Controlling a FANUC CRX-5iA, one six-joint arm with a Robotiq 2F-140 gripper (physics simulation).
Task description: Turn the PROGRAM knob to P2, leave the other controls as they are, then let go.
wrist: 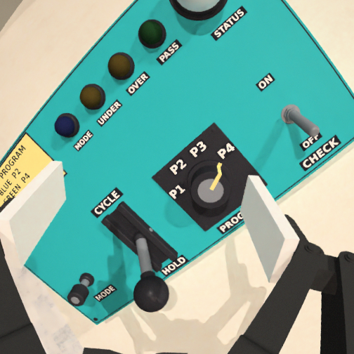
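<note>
The PROGRAM knob (209, 189) is a round black knob with a grey cap, on a black square plate (212, 134) marked P1, P2, P3 and P4. Its yellow pointer line (217, 176) points towards P4. My gripper (154, 187) is open and empty, with its two pale finger pads wide apart. The right pad is near the knob's right side in this view and covers part of the PROGRAM label. The left pad is far to the left, over the panel's lower left part. The knob lies between the pads in the view, nearer the right one; the height gap cannot be told.
The teal panel (240, 110) carries a CYCLE/HOLD lever with a black ball (151, 292), a small MODE switch (80, 290), a CHECK toggle (300, 119) near OFF, and several dark round lamps. A yellow note (21, 162) is at the left. A round STATUS part (199, 5) is at the top.
</note>
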